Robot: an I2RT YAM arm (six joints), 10 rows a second.
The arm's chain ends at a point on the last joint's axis. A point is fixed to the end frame.
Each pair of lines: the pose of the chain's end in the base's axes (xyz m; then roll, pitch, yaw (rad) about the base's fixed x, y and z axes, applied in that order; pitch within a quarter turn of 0, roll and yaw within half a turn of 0), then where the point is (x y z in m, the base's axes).
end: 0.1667 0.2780 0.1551 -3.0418 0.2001 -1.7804
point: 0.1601 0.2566 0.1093
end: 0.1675 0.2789 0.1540 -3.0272 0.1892 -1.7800
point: 0.1614 0.2568 0.1085
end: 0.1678 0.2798 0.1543 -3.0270 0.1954 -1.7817
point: 0.1617 0.2580 0.1086
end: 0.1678 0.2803 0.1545 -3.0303 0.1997 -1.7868
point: 0.1615 0.2588 0.1087
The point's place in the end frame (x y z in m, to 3 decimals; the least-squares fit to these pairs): 0.031 0.006 0.040
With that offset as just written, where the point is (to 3 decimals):
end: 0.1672 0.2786 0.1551 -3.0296 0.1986 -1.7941
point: 0.161 0.257 0.109
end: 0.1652 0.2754 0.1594 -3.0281 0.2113 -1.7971
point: 0.159 0.254 0.113
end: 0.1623 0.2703 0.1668 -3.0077 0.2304 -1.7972
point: 0.157 0.250 0.120
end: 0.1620 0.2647 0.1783 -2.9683 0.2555 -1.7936
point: 0.159 0.245 0.131
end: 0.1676 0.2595 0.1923 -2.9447 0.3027 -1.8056
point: 0.165 0.242 0.144
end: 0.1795 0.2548 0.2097 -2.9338 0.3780 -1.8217
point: 0.178 0.241 0.161
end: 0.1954 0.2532 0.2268 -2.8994 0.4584 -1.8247
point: 0.197 0.243 0.177
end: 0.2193 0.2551 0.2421 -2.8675 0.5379 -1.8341
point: 0.223 0.248 0.192
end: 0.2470 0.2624 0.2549 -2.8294 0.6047 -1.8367
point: 0.253 0.258 0.204
